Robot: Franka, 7 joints.
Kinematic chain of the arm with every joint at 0, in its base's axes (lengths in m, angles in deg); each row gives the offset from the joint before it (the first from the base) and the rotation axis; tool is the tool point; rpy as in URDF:
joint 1: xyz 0 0 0.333 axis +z
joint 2: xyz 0 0 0 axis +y
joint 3: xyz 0 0 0.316 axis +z
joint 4: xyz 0.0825 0 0 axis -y
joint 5: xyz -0.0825 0 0.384 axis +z
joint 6: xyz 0 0 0 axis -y
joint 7: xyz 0.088 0 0 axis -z
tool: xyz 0 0 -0.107 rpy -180 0 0
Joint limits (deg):
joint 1: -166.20..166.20
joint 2: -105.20..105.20
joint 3: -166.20..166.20
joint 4: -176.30..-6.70
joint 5: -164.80..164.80
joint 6: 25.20..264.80
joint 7: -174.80..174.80
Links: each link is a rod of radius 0.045 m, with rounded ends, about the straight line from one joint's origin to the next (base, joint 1, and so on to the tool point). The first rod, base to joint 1, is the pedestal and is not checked.
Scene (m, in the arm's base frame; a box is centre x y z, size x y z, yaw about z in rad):
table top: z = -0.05
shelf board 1: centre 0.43 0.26 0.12 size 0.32 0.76 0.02 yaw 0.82
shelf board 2: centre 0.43 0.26 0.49 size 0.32 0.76 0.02 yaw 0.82
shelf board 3: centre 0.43 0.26 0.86 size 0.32 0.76 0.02 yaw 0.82
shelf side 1: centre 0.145 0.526 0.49 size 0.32 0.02 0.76 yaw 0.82
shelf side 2: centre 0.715 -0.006 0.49 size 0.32 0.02 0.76 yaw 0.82
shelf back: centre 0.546 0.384 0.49 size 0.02 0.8 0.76 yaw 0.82
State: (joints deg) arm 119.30 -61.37 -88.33 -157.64 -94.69 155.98 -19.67
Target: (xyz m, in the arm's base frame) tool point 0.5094 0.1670 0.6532
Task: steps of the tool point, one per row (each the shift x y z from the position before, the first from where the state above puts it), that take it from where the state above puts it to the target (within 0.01 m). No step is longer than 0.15 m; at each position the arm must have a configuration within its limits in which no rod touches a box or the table.
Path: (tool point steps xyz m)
1: 0.0631 -0.0650 -0.0151
2: 0.0356 -0.0777 -0.0251
3: 0.0060 -0.0791 -0.0340
4: -0.0216 -0.0704 -0.0411
5: -0.0440 -0.0536 -0.0459
6: 0.0630 0.0075 0.0918
7: 0.0344 0.0061 0.1051
8: 0.0037 0.0013 0.1095
9: -0.0263 -0.0059 0.1049
10: -0.0530 -0.0140 0.0923
11: 0.0949 0.0611 -0.0019
12: 0.0713 0.0778 -0.0036
13: 0.0435 0.0857 0.0055

